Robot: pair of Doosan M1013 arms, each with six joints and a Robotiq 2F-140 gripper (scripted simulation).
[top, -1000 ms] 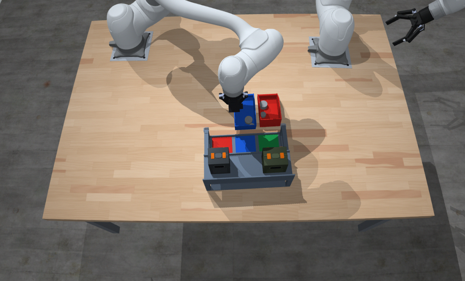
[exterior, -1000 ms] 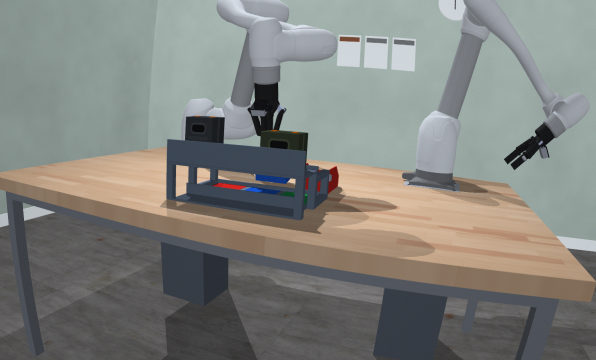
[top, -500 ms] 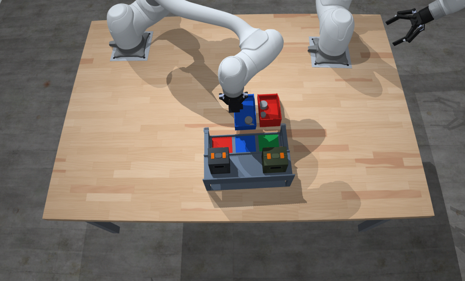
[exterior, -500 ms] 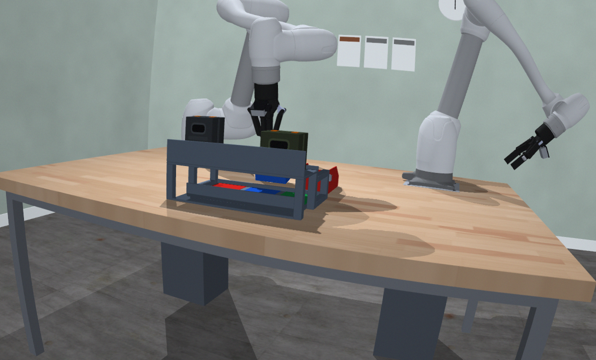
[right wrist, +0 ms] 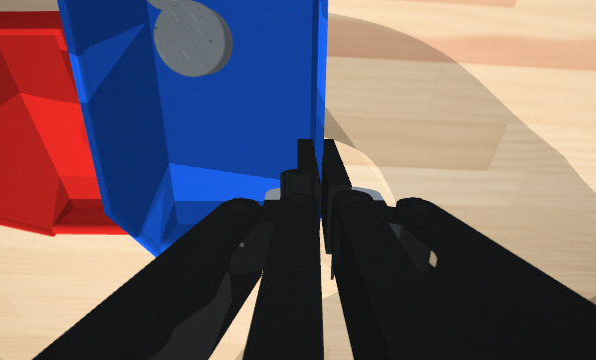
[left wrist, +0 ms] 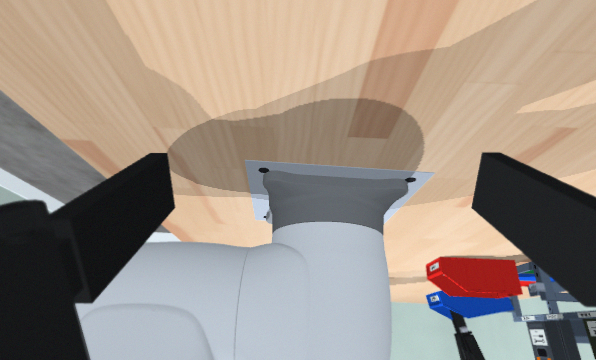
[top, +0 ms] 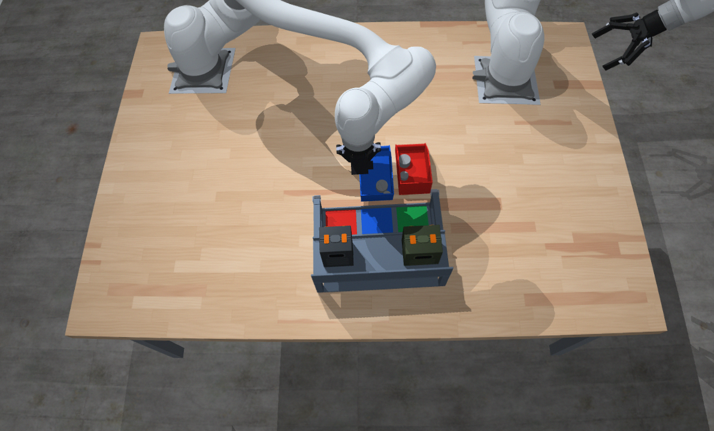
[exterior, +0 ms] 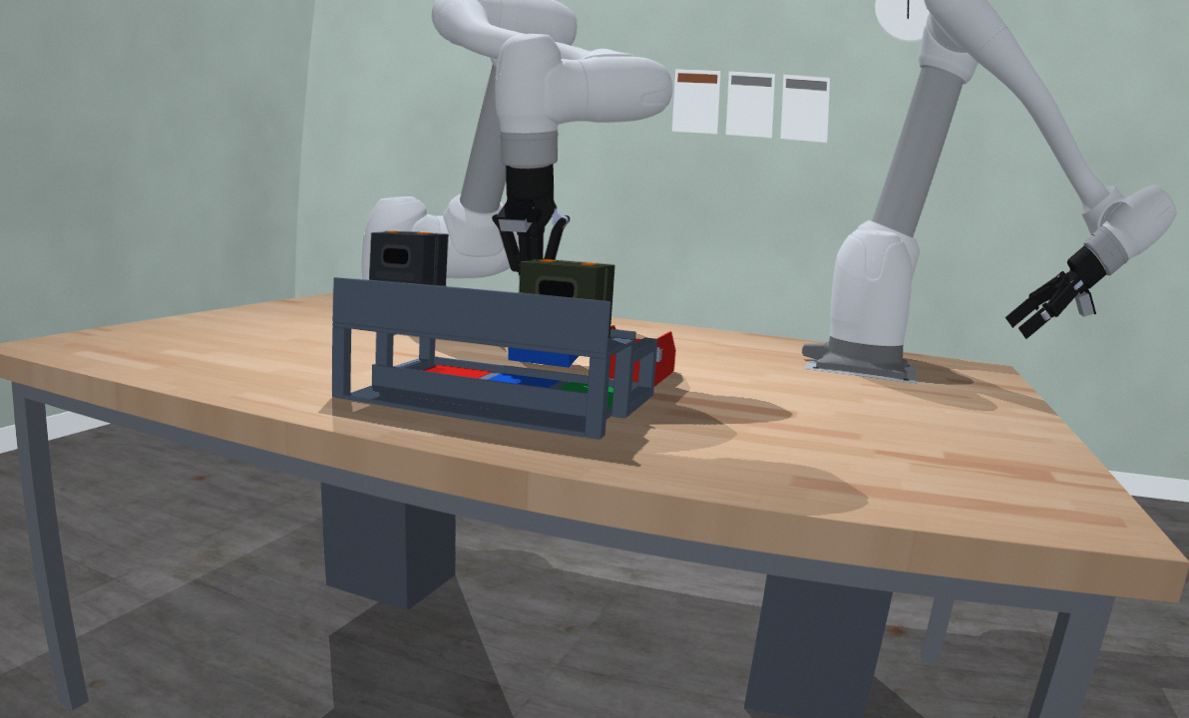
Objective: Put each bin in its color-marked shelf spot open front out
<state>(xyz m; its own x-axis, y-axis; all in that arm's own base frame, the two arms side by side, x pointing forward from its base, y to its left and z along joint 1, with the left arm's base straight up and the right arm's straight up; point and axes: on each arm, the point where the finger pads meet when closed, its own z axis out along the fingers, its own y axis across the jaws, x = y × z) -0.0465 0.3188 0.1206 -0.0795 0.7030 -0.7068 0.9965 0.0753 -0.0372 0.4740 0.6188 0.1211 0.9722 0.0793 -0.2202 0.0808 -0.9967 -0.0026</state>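
Observation:
Right now my right hand is 10 mm short of the blue bin, 50 mm to the right of it and 40 mm above it. From my right hand the other things lie so: grey shelf (220 mm ahead, 70 mm to the left, 50 mm below); then red bin (50 mm behind, 170 mm to the left, 80 mm below).

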